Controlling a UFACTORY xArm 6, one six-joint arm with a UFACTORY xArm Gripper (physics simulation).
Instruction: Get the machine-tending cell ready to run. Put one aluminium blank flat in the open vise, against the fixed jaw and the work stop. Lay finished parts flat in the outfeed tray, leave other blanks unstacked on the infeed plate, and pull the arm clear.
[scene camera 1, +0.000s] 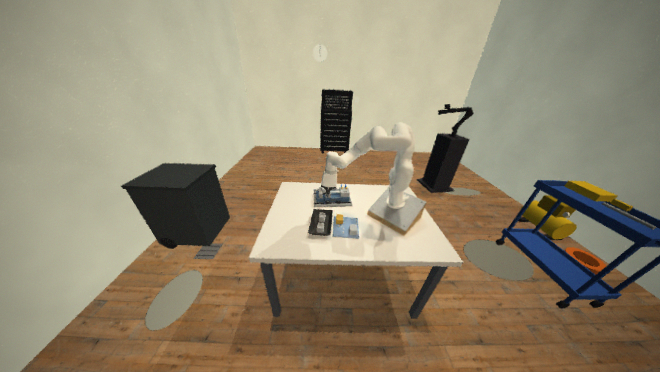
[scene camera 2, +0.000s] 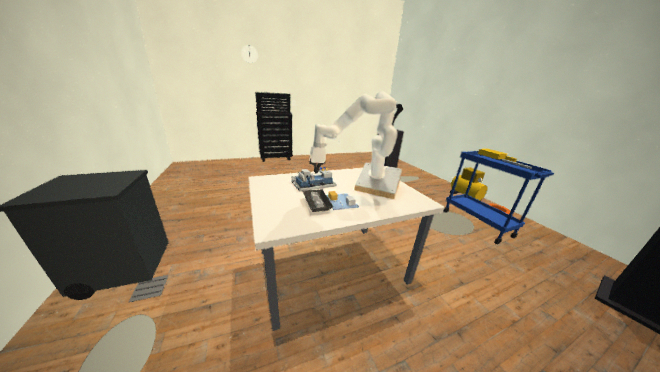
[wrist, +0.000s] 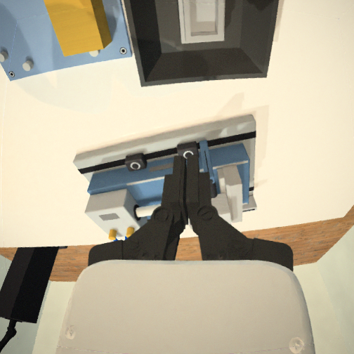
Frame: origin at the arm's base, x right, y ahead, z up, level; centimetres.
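Where they show: gripper, fingertip midpoint: (scene camera 1: 327, 194) (scene camera 2: 316, 172); arm's base at its link origin: (scene camera 1: 395, 202) (scene camera 2: 376, 173).
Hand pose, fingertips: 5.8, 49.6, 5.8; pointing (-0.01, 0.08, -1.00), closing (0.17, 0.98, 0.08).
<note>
Things, the pixels of their top centre, and the offset from my fingertips, as dx, dy, dz. Level surfaces: height alone.
- vise at its top centre: (scene camera 2: 314, 172) (scene camera 1: 332, 189) +16.0, -6.8, -6.1
- part at its top centre: (scene camera 1: 322, 214) -7.8, +4.4, -11.4
- grey blank at its top centre: (scene camera 2: 350, 198) (scene camera 1: 353, 227) -21.9, -14.0, -11.6
- yellow block at its top centre: (scene camera 2: 333, 193) (scene camera 1: 339, 217) -11.1, -7.3, -11.7
- blue infeed plate at its top centre: (scene camera 2: 341, 200) (scene camera 1: 345, 226) -16.5, -10.7, -15.2
- white table at its surface level: dz -16.1
My gripper (scene camera 1: 327, 198) (scene camera 2: 317, 170) (wrist: 188, 168) is shut and empty, pointing down over the vise (scene camera 1: 341, 197) (scene camera 2: 326, 182) (wrist: 232, 154). In the wrist view its fingers cover the middle of the vise, so I cannot tell whether a blank lies between the jaws. A pale upright jaw (wrist: 231, 187) shows right of the fingers. Hollow light-grey finished parts lie in the black outfeed tray (scene camera 2: 326, 201) (wrist: 200, 65); one part (scene camera 1: 321, 217) (wrist: 202, 22) is nearer the vise. A grey blank (scene camera 1: 353, 229) (scene camera 2: 350, 201) and a yellow block (scene camera 1: 339, 219) (scene camera 2: 333, 195) (wrist: 80, 30) sit apart on the blue infeed plate (scene camera 1: 343, 230) (wrist: 30, 40).
The arm's base plate (scene camera 1: 411, 212) (scene camera 2: 390, 186) stands right of the vise on the white table (scene camera 1: 280, 250) (scene camera 2: 280, 227). On the vise's left in the wrist view is a grey housing (wrist: 107, 210) with brass fittings. Dark clamps (wrist: 135, 162) sit along its base edge.
</note>
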